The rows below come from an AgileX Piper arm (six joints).
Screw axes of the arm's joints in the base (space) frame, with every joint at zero. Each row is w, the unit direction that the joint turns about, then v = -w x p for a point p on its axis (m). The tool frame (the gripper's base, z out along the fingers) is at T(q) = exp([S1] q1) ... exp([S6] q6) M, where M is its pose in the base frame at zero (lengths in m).
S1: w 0 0 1 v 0 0 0
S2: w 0 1 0 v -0.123 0 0
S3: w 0 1 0 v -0.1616 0 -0.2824
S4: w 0.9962 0 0.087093 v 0 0.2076 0
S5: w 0 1 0 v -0.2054 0 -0.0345
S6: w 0.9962 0 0.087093 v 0 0.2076 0
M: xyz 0.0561 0 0.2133 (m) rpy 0 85 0 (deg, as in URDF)
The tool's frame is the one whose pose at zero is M.
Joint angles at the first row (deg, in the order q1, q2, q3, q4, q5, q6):
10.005, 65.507, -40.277, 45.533, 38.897, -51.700
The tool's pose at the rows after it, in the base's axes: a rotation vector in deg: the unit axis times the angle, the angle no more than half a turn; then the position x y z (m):
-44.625 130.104 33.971 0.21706 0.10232 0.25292
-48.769 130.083 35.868 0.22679 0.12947 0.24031
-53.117 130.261 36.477 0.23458 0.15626 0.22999
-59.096 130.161 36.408 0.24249 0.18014 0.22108
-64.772 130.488 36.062 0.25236 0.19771 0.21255
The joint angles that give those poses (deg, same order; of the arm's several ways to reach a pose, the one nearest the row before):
15.378, 71.792, -41.221, 50.925, 35.600, -57.553
21.086, 77.411, -43.024, 53.650, 32.367, -59.515
26.194, 82.638, -45.778, 53.837, 29.960, -59.413
29.875, 87.716, -49.454, 52.002, 29.615, -59.158
31.753, 92.493, -53.518, 49.027, 30.951, -58.492

